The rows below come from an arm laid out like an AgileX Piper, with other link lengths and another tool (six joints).
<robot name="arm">
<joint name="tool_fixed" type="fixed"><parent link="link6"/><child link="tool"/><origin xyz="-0.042 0.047 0.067" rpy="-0.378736 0 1.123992"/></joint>
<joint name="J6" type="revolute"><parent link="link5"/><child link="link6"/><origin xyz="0 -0.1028 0" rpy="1.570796 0 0"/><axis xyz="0 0 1"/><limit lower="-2.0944" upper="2.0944"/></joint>
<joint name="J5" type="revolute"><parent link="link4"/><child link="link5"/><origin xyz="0 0 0" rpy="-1.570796 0 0"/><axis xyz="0 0 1"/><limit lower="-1.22" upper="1.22"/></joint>
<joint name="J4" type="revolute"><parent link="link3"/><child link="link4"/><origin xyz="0.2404 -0.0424 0" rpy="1.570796 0 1.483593"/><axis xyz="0 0 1"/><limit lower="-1.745" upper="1.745"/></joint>
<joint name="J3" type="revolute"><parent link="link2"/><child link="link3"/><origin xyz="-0.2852 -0.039 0"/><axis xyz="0 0 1"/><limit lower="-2.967" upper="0"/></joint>
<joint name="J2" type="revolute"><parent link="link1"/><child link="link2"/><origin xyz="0 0 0" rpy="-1.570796 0 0"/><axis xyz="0 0 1"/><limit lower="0" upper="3.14"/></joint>
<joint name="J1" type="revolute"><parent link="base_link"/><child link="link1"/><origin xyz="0 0 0.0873"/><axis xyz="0 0 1"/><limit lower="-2.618" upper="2.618"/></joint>
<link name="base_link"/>
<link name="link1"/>
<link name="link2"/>
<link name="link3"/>
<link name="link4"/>
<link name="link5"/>
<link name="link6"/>
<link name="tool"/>
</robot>
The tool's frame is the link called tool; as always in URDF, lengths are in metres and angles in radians.
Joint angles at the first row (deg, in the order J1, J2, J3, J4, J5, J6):
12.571 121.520 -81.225 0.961 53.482 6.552
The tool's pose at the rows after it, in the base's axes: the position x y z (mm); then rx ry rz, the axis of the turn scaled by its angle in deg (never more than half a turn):
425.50 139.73 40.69 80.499 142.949 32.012
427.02 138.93 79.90 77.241 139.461 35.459
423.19 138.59 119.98 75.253 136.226 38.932
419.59 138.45 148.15 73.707 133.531 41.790
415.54 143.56 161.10 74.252 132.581 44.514
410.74 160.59 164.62 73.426 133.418 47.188
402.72 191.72 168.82 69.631 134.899 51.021
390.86 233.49 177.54 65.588 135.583 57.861
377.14 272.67 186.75 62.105 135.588 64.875
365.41 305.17 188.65 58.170 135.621 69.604
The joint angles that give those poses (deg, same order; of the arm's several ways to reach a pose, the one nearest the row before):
12.570 118.586 -81.106 0.960 53.767 6.487
12.571 113.444 -81.064 0.349 53.996 6.440
12.571 108.216 -81.249 0.595 55.267 6.440
12.571 104.569 -81.308 0.917 55.593 6.440
12.872 102.962 -81.308 2.716 56.025 6.432
14.756 102.759 -81.307 4.437 55.687 6.431
18.643 102.760 -81.309 5.830 53.949 6.429
23.633 102.760 -81.308 8.900 50.709 6.431
28.407 102.896 -81.309 12.114 47.035 6.431
32.625 103.834 -81.307 13.586 43.088 6.431

